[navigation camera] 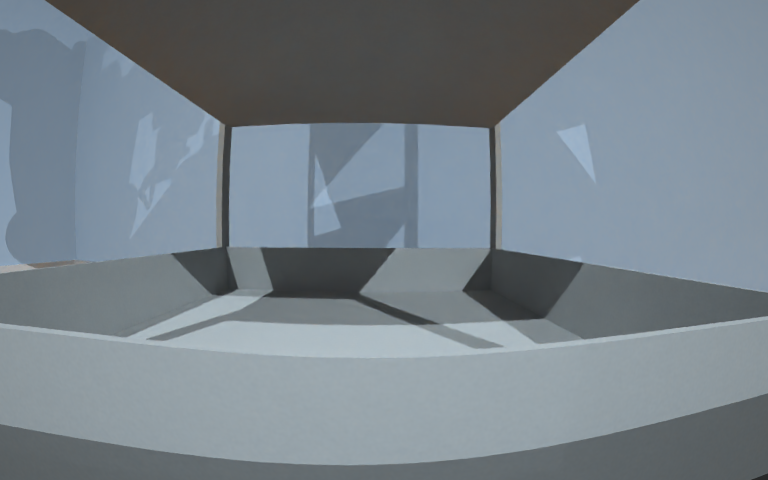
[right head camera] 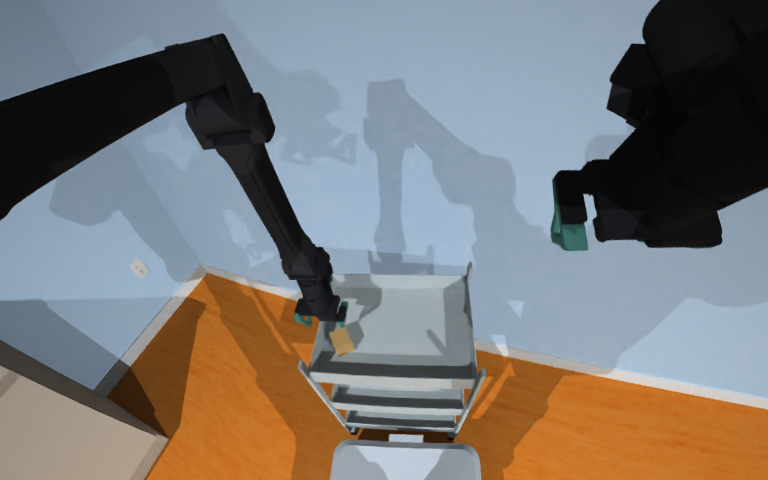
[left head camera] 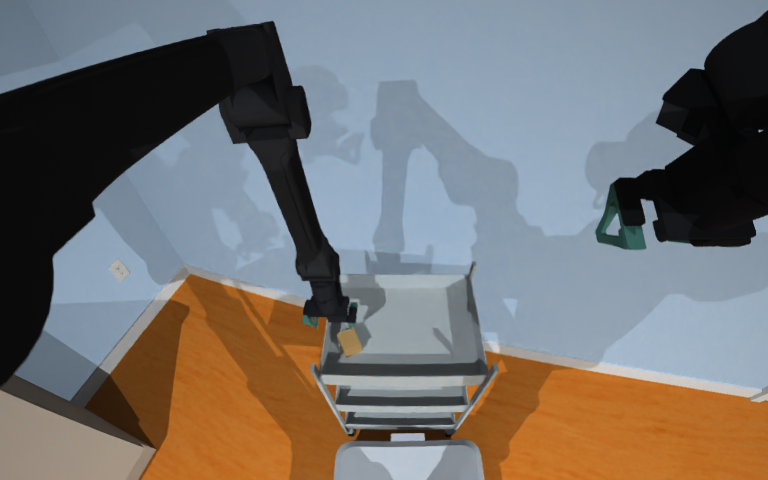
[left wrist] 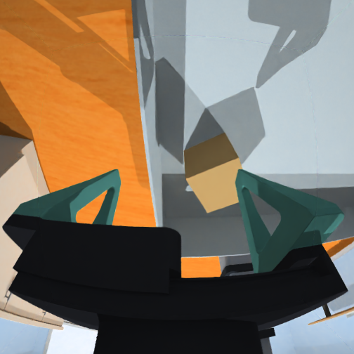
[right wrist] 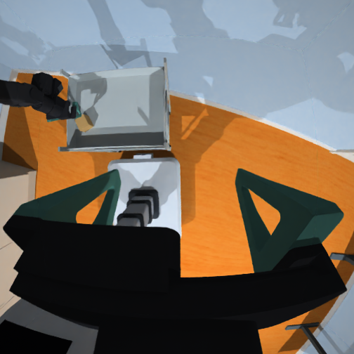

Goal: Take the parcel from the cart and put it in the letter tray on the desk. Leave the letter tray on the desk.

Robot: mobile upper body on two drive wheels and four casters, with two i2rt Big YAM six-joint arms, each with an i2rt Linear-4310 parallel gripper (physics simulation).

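Places are measured from the left arm's base along level axes (x ahead, y left, z up), in millimetres.
Pixels of known places: left gripper, fingertip midpoint: [right head camera: 326, 325] [left head camera: 334, 327]; right gripper, fingertip midpoint: [right head camera: 595, 235] [left head camera: 633, 236].
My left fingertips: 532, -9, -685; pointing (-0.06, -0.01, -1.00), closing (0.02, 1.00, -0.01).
Note:
Ahead of a thing's pixels: the offset from my left fingertips to its top centre, as dx, dy, dz. "*": to the spot under its first point.
The parcel, a small tan box @(-28, -41, -13) [left head camera: 349, 342] [right head camera: 342, 341] [left wrist: 215, 182] [right wrist: 84, 122], lies in the top tray of the grey cart [left head camera: 407, 380] [right head camera: 396, 380] [left wrist: 280, 125] [right wrist: 130, 140] [navigation camera: 385, 407], near its front left corner. My left gripper [left head camera: 331, 326] [right head camera: 323, 325] [left wrist: 177, 175] is open and empty above the cart's left rim. In the left wrist view its right-hand fingertip overlaps the parcel's right edge. My right gripper [right wrist: 177, 175] is open and empty, high up at the right, away from the cart. The letter tray and desk cannot be made out.
A beige cabinet @(* -334, +884, -212) [left head camera: 73, 435] [right head camera: 73, 418] [left wrist: 17, 175] [right wrist: 15, 200] stands at the left. Pale blue walls rise behind the cart and at the left. My white base [left head camera: 407, 461] [right head camera: 404, 461] [right wrist: 170, 180] is close in front of the cart. Lower shelves show under the cart's top tray.

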